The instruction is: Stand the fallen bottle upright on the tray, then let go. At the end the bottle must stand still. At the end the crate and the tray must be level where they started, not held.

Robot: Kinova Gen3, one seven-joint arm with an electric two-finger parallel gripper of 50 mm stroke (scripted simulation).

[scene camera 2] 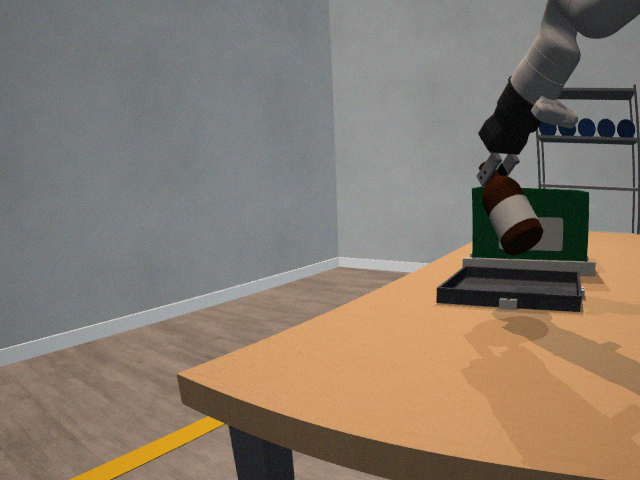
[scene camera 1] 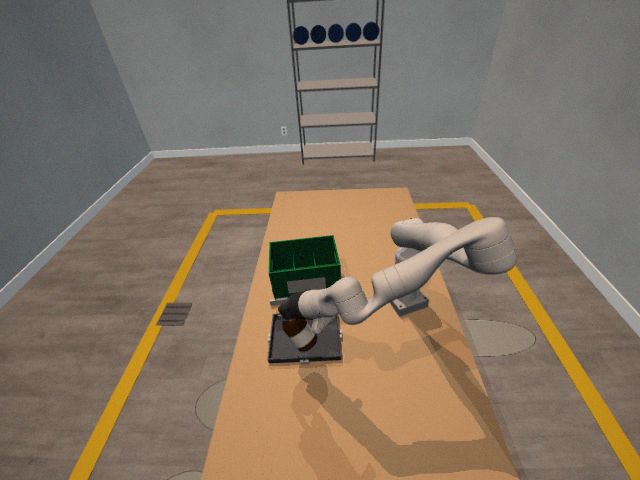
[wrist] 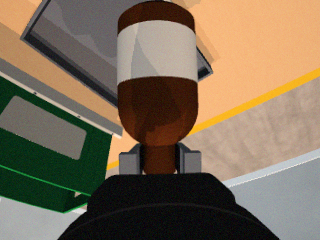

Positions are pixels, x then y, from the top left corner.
Labels:
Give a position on a brown bottle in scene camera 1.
At 298, 330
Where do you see a brown bottle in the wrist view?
157, 78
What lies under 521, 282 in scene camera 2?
A dark tray.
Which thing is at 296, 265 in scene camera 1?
A green crate.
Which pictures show the brown bottle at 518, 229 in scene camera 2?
Scene camera 2, scene camera 1 and the wrist view: all of them.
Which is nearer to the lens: the brown bottle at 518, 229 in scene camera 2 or the green crate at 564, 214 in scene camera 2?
The brown bottle.

